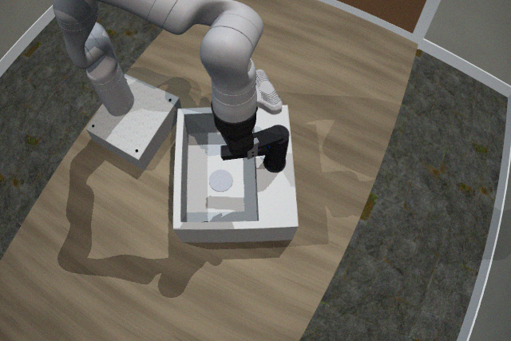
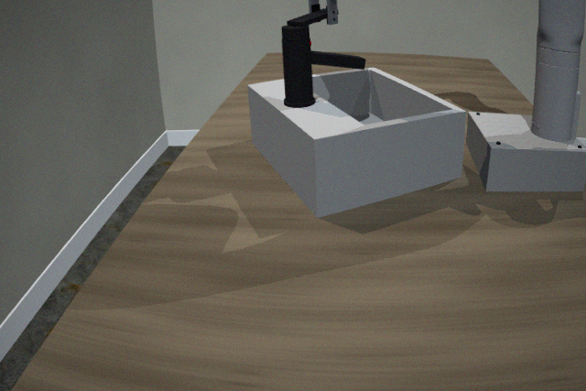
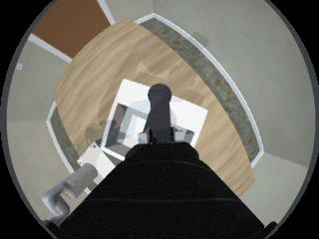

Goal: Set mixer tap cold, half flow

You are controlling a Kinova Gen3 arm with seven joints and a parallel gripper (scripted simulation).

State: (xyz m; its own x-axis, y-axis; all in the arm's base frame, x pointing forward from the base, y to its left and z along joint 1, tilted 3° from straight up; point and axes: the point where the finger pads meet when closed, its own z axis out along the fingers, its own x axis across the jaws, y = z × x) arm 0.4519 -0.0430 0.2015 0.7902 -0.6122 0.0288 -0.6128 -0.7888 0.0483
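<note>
My hand is 3 cm short of the black mixer tap, 4 cm to the right of it and 5 cm above it. Round my hand: black lever (2 cm ahead, 2 cm to the left); then white sink (6 cm behind, 24 cm below).
</note>
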